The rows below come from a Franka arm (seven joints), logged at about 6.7 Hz.
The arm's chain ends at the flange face. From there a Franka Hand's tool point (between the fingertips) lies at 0.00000 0.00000 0.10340 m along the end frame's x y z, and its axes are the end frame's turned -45 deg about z.
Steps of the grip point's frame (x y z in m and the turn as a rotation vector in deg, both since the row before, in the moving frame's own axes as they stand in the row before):
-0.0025, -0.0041, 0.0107, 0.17, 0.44, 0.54
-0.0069, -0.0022, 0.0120, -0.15, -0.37, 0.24
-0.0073, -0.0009, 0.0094, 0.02, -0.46, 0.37
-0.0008, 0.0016, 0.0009, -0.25, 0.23, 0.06
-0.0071, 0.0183, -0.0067, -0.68, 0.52, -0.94
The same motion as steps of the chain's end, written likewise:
-0.0050, -0.0004, 0.0107, 0.43, 0.19, 0.54
-0.0062, 0.0027, 0.0120, -0.37, -0.16, 0.24
-0.0052, 0.0040, 0.0094, -0.31, -0.34, 0.37
0.0000, 0.0017, 0.0009, -0.01, 0.34, 0.06
0.0064, 0.0178, -0.0067, -0.11, 0.85, -0.94

